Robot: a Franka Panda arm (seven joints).
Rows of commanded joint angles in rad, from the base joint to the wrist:
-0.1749, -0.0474, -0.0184, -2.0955, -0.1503, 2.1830, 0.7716
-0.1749, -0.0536, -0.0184, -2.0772, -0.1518, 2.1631, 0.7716
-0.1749, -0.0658, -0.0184, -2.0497, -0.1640, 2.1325, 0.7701
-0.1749, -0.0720, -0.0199, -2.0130, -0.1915, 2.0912, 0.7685
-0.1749, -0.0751, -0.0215, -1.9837, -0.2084, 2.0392, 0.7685
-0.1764, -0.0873, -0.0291, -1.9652, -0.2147, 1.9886, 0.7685
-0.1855, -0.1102, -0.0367, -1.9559, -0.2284, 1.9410, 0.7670
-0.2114, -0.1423, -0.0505, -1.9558, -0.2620, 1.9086, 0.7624
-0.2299, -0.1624, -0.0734, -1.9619, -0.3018, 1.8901, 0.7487
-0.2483, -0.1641, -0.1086, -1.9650, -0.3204, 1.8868, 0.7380
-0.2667, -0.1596, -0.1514, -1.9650, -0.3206, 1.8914, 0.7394
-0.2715, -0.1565, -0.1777, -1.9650, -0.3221, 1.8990, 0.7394
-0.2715, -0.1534, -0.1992, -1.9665, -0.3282, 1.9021, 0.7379
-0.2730, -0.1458, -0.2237, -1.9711, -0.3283, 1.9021, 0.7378
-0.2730, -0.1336, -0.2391, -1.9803, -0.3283, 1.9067, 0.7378
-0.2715, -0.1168, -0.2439, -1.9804, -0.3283, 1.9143, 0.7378
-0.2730, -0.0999, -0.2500, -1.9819, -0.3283, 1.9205, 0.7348
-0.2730, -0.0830, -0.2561, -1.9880, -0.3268, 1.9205, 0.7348
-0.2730, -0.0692, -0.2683, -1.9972, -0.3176, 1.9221, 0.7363
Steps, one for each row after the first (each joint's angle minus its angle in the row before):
0.0000, -0.0062, 0.0000, 0.0183, -0.0015, -0.0199, 0.0000
0.0000, -0.0122, 0.0000, 0.0275, -0.0122, -0.0306, -0.0015
0.0000, -0.0062, -0.0015, 0.0367, -0.0275, -0.0413, -0.0016
0.0000, -0.0031, -0.0016, 0.0293, -0.0169, -0.0520, 0.0000
-0.0015, -0.0122, -0.0076, 0.0185, -0.0063, -0.0506, 0.0000
-0.0091, -0.0229, -0.0076, 0.0093, -0.0137, -0.0476, -0.0015
-0.0259, -0.0321, -0.0138, 0.0001, -0.0336, -0.0324, -0.0046
-0.0185, -0.0201, -0.0229, -0.0061, -0.0398, -0.0185, -0.0137
-0.0184, -0.0017, -0.0352, -0.0031, -0.0186, -0.0033, -0.0107
-0.0184, 0.0045, -0.0428, 0.0000, -0.0002, 0.0046, 0.0014
-0.0048, 0.0031, -0.0263, 0.0000, -0.0015, 0.0076, 0.0000
0.0000, 0.0031, -0.0215, -0.0015, -0.0061, 0.0031, -0.0015
-0.0015, 0.0076, -0.0245, -0.0046, -0.0001, 0.0000, -0.0001
0.0000, 0.0122, -0.0154, -0.0092, 0.0000, 0.0046, 0.0000
0.0015, 0.0168, -0.0048, -0.0001, 0.0000, 0.0076, 0.0000
-0.0015, 0.0169, -0.0061, -0.0015, 0.0000, 0.0062, -0.0030
0.0000, 0.0169, -0.0061, -0.0061, 0.0015, 0.0000, 0.0000
0.0000, 0.0138, -0.0122, -0.0092, 0.0092, 0.0016, 0.0015

